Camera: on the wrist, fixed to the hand. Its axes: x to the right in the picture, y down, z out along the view.
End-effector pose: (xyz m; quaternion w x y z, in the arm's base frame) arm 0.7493 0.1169 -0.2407 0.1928 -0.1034 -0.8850 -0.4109
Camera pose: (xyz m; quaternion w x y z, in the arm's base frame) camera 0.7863 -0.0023 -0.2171 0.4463 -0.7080 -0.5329 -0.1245
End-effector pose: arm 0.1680 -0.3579 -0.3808 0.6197 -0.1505 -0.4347 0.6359
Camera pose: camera 0.2880 -0.3470 -0.4210 0.0331 0.4180 0.1660 -0.8925
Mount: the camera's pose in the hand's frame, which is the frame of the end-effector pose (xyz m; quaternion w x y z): -0.0263 -0.0476 -0.1148 0.6821 0.0184 0.0142 0.7309
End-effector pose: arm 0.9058 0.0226 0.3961 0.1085 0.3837 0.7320 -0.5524
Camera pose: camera 0.9217 0.1088 0.4880 0.4603 0.8066 0.2102 -0.3055
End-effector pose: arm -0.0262 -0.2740 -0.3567 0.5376 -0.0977 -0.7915 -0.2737
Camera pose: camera 0.0546 -0.3717 -0.3649 0.5798 -0.6314 -0.4659 0.2194
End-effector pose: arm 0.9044 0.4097 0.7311 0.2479 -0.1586 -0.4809 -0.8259
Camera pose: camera 0.8967 0.3360 0.6279 0.7825 -0.4434 -0.2238 -0.3756
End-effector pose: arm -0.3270 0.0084 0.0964 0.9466 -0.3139 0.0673 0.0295
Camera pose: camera -0.3608 -0.0988 0.0372 0.6289 -0.1479 0.2893 0.7063
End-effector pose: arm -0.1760 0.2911 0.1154 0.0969 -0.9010 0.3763 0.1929
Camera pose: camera -0.1273 0.3045 0.2320 0.0637 0.3405 -0.9201 -0.1827
